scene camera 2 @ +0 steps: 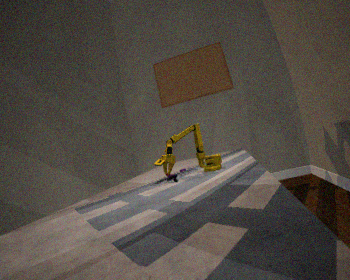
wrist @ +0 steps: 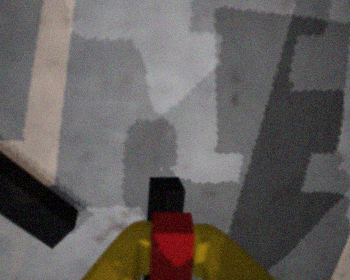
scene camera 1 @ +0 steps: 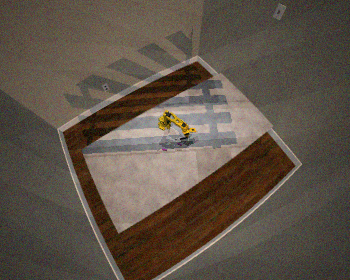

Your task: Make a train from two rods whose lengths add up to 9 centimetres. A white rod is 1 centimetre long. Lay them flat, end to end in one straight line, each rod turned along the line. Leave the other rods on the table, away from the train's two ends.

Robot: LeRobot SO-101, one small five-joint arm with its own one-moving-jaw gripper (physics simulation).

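Places are measured from the arm's base along level axes (x down, y back, z left), in metres.
Pixels of known places: hand at its tool point: [scene camera 2: 168, 174] [wrist: 151, 241] [scene camera 1: 187, 135]; arm's base at its link origin: [scene camera 2: 209, 169] [scene camera 1: 165, 126].
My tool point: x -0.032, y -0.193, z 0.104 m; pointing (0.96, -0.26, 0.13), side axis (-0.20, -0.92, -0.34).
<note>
Ahead of a thing's pixels: the offset from my tool point to its top centre. "spot": to the spot under its first point. Level surfaces: height alone.
My gripper [scene camera 1: 187, 136] [scene camera 2: 168, 173] [wrist: 172, 231] is shut on a red rod {dx -0.005, dy -0.003, dz -0.008 m} [wrist: 172, 252], whose near part is hidden between the yellow jaws. A dark black rod end {spot: dx +0.022, dy -0.007, dz -0.003 m} [wrist: 166, 196] shows just past the red rod in the wrist view; whether they touch I cannot tell. Another black rod {spot: dx +0.022, dy +0.029, dz +0.011 m} [wrist: 35, 200] lies slanted at the left of the wrist view. Under the gripper, dark rods [scene camera 1: 184, 139] [scene camera 2: 173, 178] show small and blurred in the scene views. A purple rod [scene camera 1: 164, 150] [scene camera 2: 182, 171] lies apart from them on the table. I cannot make out a white rod.
The yellow arm [scene camera 1: 176, 120] [scene camera 2: 184, 134] reaches over the pale table top {dx +0.031 m} [scene camera 1: 135, 185] [scene camera 2: 115, 215], which carries striped shadows. Dark wooden floor [scene camera 1: 215, 205] surrounds the table top in scene camera 1. A brown board [scene camera 2: 192, 75] is on the wall.
</note>
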